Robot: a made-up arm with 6 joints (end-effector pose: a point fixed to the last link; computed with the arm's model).
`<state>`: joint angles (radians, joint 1 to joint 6).
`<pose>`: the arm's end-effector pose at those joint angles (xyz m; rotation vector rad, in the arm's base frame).
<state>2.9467 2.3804 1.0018 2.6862 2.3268 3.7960</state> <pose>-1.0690 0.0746 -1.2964 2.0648 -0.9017 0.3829</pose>
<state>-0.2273 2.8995 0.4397 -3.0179 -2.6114 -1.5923</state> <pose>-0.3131 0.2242 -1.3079 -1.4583 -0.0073 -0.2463</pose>
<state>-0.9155 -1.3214 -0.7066 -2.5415 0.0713 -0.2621</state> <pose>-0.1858 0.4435 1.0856 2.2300 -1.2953 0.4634</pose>
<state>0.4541 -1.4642 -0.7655 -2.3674 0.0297 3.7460</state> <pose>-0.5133 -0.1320 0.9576 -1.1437 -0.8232 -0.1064</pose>
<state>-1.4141 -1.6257 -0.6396 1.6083 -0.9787 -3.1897</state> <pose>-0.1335 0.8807 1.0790 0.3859 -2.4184 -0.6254</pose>
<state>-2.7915 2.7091 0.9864 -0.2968 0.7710 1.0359</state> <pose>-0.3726 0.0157 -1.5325 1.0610 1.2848 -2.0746</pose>
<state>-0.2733 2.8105 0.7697 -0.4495 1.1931 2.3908</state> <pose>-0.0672 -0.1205 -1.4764 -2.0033 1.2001 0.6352</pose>
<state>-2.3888 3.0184 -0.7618 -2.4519 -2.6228 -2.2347</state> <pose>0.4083 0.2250 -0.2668 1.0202 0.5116 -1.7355</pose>
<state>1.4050 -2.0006 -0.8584 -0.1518 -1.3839 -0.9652</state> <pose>0.0217 -0.7627 0.6077 0.6248 0.9448 1.2827</pose>
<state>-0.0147 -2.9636 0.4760 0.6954 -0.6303 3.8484</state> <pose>-0.9736 -0.1001 -1.1537 -0.5796 1.8152 -2.2834</pose>
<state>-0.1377 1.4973 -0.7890 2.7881 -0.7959 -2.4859</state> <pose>0.7311 0.0398 -0.1831 -0.4031 1.5723 0.0027</pose>
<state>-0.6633 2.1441 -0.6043 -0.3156 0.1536 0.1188</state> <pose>0.1103 -0.2659 -0.5537 0.8706 2.5033 -0.5003</pose>
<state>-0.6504 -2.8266 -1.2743 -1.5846 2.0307 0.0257</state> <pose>-0.1692 0.1313 0.0362 -1.2313 2.4364 0.3419</pose>
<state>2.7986 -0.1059 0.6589 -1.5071 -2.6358 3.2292</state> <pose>-0.5294 0.1991 2.0546 -1.4575 1.2745 0.0250</pose>
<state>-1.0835 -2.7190 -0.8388 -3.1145 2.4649 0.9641</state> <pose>-0.2180 0.7294 0.0487 2.1721 -0.9121 -1.2276</pose>
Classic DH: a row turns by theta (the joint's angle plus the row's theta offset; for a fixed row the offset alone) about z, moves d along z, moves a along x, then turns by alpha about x. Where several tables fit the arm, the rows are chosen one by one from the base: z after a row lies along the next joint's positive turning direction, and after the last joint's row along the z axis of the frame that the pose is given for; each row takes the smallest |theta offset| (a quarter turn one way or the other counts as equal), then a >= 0, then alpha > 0; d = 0 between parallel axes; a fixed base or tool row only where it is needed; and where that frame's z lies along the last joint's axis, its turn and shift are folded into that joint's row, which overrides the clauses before.
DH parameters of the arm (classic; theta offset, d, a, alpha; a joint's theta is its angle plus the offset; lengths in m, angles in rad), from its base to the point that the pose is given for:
joint 1: 0 0.38 0 -1.5708
joint 2: -1.5708 0 1.221 3.1416
joint 3: 0 0 0 -1.5708
joint 4: 0 -0.82 0 1.5708
joint 5: 0 0.149 0 -1.5708
joint 6: 1.5708 0 0 1.5708
tool (fixed): -1.5708 0 0 0

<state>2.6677 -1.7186 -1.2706 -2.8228 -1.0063 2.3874</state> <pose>0.3344 -0.3305 0.5133 -1.7969 0.0394 -2.3275</pose>
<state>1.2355 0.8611 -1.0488 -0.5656 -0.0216 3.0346</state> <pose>0.3090 0.5045 0.4289 1.5789 0.2462 -1.9837</pose>
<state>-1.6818 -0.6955 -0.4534 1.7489 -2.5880 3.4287</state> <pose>0.0286 0.0184 1.6564 0.8626 1.5437 1.4493</pose>
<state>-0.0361 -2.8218 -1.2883 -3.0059 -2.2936 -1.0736</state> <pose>-0.3276 0.1596 0.0396 -0.6756 1.3868 2.1634</pose>
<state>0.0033 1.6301 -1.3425 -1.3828 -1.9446 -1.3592</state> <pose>0.3860 -0.0266 0.3140 -0.1196 -0.3869 1.1758</pose>
